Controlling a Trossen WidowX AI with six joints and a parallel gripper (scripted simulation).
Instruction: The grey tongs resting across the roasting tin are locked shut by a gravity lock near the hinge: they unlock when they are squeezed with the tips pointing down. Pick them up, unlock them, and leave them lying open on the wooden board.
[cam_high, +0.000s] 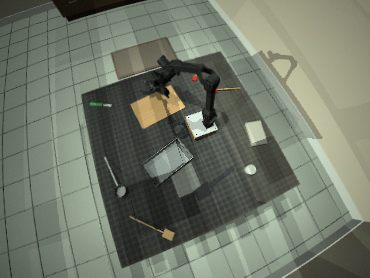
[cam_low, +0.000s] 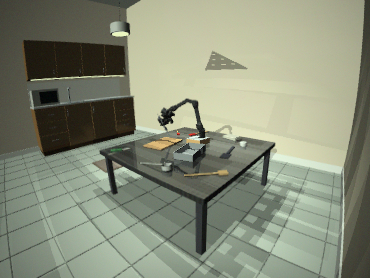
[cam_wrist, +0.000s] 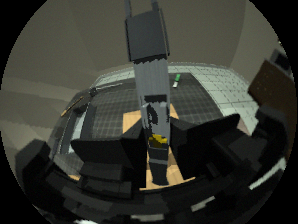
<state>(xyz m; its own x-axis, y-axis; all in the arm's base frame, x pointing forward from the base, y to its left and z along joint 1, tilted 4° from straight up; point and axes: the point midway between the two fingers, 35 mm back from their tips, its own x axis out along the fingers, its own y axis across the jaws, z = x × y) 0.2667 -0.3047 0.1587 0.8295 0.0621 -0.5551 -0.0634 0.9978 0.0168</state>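
My gripper tip is now 18 cm above the wooden board, 1 cm to the right of it and 1 cm past it. The rest, counted from my gripper tip: roasting tin 44 cm to the left, 16 cm below, 8 cm ahead; yellow lock piece 4 cm behind, 1 cm above; red spatula 54 cm behind, 19 cm below, 6 cm to the left.
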